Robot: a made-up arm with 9 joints. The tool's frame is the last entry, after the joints.
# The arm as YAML. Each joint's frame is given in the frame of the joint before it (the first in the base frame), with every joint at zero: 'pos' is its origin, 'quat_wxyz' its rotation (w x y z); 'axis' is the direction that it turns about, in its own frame. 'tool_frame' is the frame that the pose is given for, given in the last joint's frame.
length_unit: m
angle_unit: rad
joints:
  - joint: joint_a
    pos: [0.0, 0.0, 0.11]
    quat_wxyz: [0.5, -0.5, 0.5, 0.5]
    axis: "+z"
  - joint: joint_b
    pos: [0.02, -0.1, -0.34]
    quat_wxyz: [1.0, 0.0, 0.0, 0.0]
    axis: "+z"
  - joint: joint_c
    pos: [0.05, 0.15, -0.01]
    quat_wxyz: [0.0, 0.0, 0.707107, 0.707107]
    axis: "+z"
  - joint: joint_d
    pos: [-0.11, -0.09, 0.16]
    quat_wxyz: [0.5, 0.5, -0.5, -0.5]
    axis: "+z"
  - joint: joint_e
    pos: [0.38, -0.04, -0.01]
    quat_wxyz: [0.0, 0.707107, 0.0, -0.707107]
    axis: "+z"
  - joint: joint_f
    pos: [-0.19, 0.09, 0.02]
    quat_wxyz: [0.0, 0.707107, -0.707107, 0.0]
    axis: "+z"
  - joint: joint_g
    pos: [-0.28, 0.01, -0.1]
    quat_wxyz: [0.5, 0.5, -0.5, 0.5]
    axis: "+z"
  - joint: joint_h
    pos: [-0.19, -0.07, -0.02]
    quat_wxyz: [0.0, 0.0, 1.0, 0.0]
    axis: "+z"
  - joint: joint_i
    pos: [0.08, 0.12, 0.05]
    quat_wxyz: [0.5, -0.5, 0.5, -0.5]
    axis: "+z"
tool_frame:
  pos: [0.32, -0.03, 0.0]
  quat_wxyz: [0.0, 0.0, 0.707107, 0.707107]
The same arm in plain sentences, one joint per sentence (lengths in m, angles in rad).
The arm has nine revolute joints in a row. What follows holds with every joint at zero, and every direction is one of the base frame's.
Joint 1 sits 0.11 m along +z from the base frame's origin and rotates about +y.
Joint 2 sits 0.1 m along +x and 0.34 m along -y and 0.02 m along -z from joint 1 and rotates about +y.
Joint 3 sits 0.15 m along -x and 0.01 m along -y and 0.05 m along -z from joint 2 and rotates about -x.
Joint 4 sits 0.16 m along -x and 0.09 m along -y and 0.11 m along -z from joint 3 and rotates about -z.
Joint 5 sits 0.04 m along +x and 0.38 m along -y and 0.01 m along +z from joint 4 and rotates about +y.
Joint 6 sits 0.09 m along +x and 0.02 m along +y and 0.19 m along -z from joint 5 and rotates about -y.
Joint 7 sits 0.28 m along +x and 0.1 m along +y and 0.01 m along -z from joint 6 and rotates about +z.
Joint 8 sits 0.07 m along -x and 0.19 m along +y and 0.02 m along -z from joint 7 and rotates about -z.
Joint 9 sits 0.12 m along +x and 0.08 m along +y and 0.05 m along -z from joint 8 and rotates about +y.
The tool frame, which is the frame that the pose is given for, sits 0.32 m along -x and 0.03 m along -z from joint 9; its axes are parallel to the base frame's.

